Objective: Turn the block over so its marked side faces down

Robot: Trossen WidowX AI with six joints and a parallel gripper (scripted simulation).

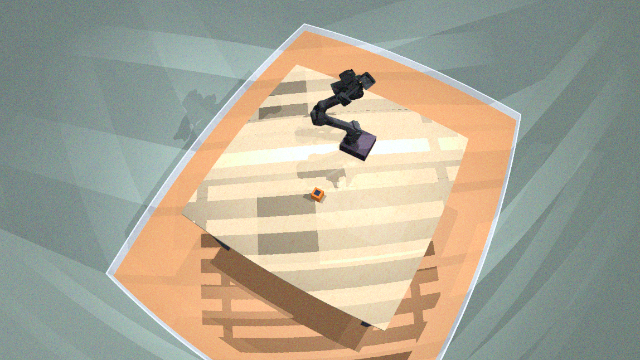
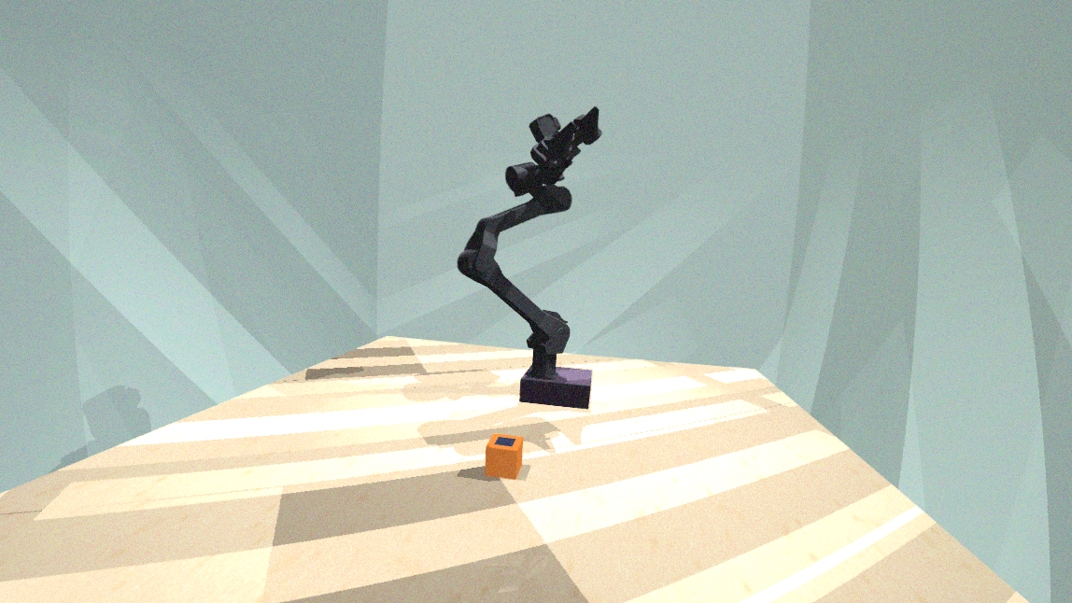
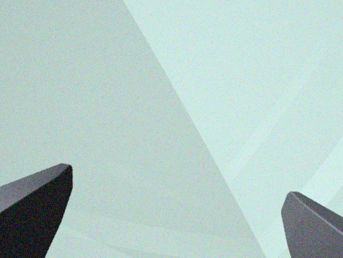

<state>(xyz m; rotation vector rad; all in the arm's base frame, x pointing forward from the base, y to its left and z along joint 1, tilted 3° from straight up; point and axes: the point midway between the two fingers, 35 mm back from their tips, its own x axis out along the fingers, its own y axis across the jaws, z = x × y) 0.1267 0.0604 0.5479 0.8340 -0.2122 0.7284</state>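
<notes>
The orange block is 590 mm below my gripper tip, 240 mm ahead of it and 60 mm to the right of it.
</notes>
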